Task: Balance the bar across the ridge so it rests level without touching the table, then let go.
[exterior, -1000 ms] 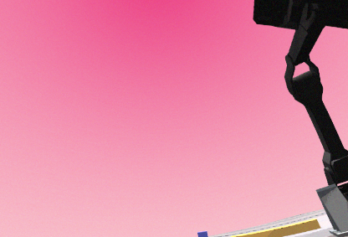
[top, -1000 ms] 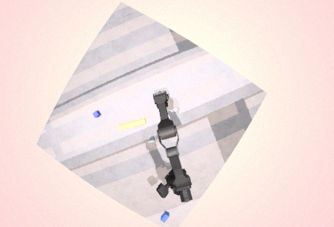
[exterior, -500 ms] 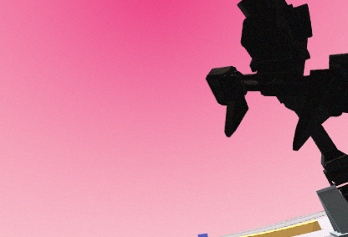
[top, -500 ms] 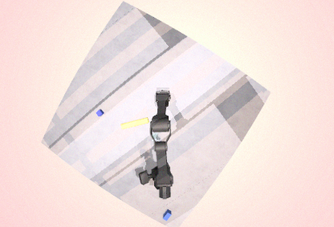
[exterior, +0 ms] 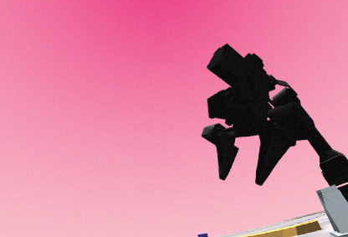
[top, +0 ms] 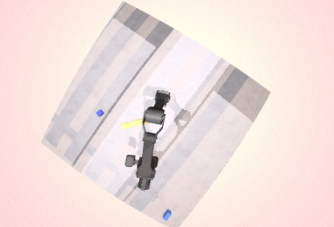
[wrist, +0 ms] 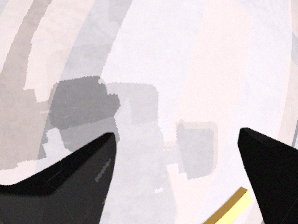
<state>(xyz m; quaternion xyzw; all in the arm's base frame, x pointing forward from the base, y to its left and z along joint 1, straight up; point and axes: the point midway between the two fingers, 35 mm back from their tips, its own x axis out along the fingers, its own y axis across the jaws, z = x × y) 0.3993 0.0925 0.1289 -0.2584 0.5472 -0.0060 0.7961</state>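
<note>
The orange bar is 150 mm behind my gripper tip, 150 mm to the right of it and 90 mm below it. The rest, counted from my gripper tip: blue cube 70 mm behind, 400 mm to the right, 80 mm below.
</note>
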